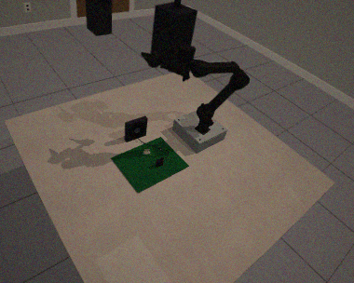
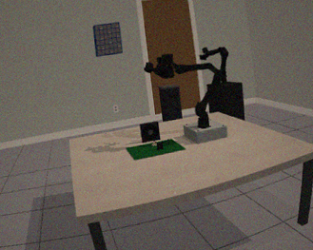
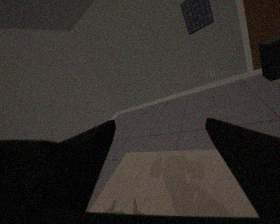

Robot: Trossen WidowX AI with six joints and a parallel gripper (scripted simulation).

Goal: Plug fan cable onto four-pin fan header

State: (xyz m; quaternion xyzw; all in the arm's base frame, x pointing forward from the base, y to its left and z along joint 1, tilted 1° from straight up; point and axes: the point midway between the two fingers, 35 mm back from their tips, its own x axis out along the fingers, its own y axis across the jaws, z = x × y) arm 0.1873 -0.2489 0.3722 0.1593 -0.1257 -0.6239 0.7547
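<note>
My gripper tip is 43 cm above the dark plug, 25 cm to the right of it and 12 cm short of it. Round my gripper tip: pale four-pin fan header: 45 cm below, 15 cm to the left, 10 cm ahead; then green board: 47 cm below, 21 cm to the left, 13 cm ahead; then black fan: 39 cm below, 7 cm ahead, 4 cm to the left.
</note>
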